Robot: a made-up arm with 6 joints. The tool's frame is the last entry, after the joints.
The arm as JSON. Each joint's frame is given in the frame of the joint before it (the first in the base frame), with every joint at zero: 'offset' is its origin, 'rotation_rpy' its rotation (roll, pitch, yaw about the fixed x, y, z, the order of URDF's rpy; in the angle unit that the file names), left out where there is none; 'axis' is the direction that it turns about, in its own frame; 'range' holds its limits. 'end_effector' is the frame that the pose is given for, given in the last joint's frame.
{
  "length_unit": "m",
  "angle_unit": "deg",
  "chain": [
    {
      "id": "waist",
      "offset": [
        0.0,
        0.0,
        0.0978
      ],
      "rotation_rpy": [
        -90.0,
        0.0,
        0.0
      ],
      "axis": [
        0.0,
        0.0,
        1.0
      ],
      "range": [
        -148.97,
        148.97
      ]
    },
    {
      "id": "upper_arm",
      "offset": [
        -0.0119,
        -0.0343,
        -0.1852
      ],
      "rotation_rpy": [
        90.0,
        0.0,
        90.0
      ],
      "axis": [
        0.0,
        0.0,
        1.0
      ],
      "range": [
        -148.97,
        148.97
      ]
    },
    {
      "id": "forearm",
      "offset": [
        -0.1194,
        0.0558,
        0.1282
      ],
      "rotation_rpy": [
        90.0,
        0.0,
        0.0
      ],
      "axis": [
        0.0,
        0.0,
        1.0
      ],
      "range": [
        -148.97,
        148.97
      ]
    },
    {
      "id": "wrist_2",
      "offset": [
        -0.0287,
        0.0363,
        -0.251
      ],
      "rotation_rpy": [
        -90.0,
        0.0,
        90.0
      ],
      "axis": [
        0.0,
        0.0,
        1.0
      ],
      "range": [
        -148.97,
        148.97
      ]
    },
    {
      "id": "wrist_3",
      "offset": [
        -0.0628,
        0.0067,
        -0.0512
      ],
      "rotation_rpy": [
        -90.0,
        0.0,
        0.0
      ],
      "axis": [
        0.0,
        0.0,
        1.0
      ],
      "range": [
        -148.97,
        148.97
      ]
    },
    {
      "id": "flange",
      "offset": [
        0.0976,
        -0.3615,
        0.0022
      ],
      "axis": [
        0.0,
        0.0,
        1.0
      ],
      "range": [
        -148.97,
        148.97
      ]
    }
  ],
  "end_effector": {
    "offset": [
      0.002,
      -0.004,
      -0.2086
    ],
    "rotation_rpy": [
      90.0,
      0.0,
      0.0
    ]
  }
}
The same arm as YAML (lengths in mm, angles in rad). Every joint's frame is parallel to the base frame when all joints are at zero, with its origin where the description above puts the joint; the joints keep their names.
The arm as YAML. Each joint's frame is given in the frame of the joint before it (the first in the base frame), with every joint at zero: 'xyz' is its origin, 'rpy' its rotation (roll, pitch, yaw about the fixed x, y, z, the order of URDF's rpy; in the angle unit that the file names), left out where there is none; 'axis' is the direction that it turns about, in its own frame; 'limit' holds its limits. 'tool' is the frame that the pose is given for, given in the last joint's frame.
units:
  length: mm
  angle: rad
joints:
  - name: waist
    type: revolute
    origin:
      xyz: [0.0, 0.0, 97.8]
    axis: [0.0, 1.0, 0.0]
    limit:
      lower: -2.6
      upper: 2.6
  - name: upper_arm
    type: revolute
    origin:
      xyz: [-11.9, -185.2, 34.3]
    axis: [1.0, 0.0, 0.0]
    limit:
      lower: -2.6
      upper: 2.6
  - name: forearm
    type: revolute
    origin:
      xyz: [128.2, 55.8, 119.4]
    axis: [0.0, -1.0, 0.0]
    limit:
      lower: -2.6
      upper: 2.6
  - name: wrist_2
    type: revolute
    origin:
      xyz: [36.3, 251.0, 28.7]
    axis: [0.0, 0.0, 1.0]
    limit:
      lower: -2.6
      upper: 2.6
  - name: wrist_3
    type: revolute
    origin:
      xyz: [-62.8, 6.7, -51.2]
    axis: [0.0, 1.0, 0.0]
    limit:
      lower: -2.6
      upper: 2.6
  - name: flange
    type: revolute
    origin:
      xyz: [97.6, 2.2, 361.5]
    axis: [0.0, 1.0, 0.0]
    limit:
      lower: -2.6
      upper: 2.6
tool:
  origin:
    xyz: [2.0, -208.6, 4.0]

